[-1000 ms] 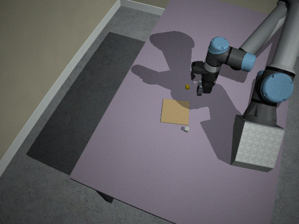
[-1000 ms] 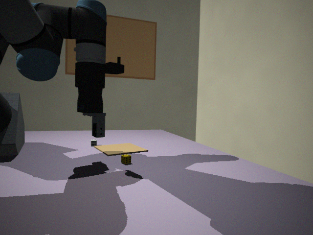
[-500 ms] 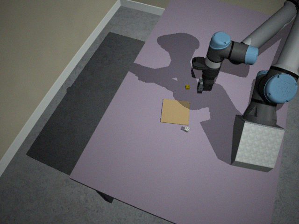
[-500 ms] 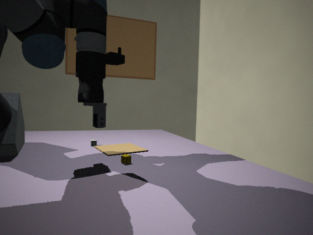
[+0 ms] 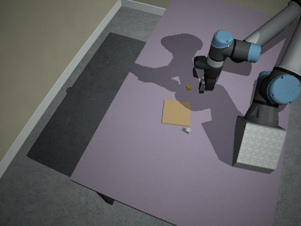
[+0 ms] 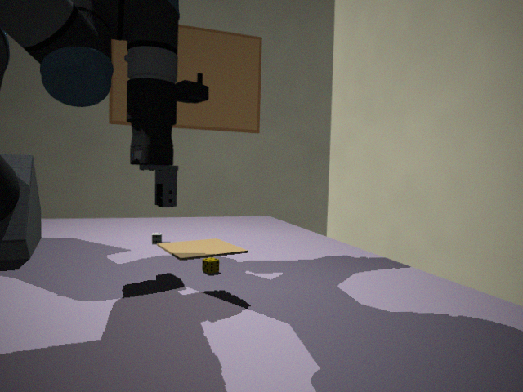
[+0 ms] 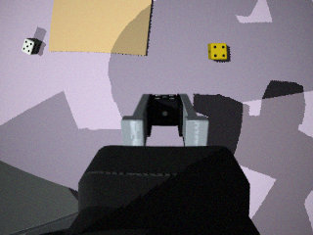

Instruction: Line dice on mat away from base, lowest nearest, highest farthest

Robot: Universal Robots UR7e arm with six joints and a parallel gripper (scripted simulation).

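Now: hand 120 mm above the tan mat, 110 mm to the right of it and 100 mm short of it. From my hand the other things lie so: white die: 200 mm to the left, 110 mm below, 20 mm ahead; then yellow die: 110 mm below, 60 mm ahead, 50 mm to the right; then black die: 10 mm below.
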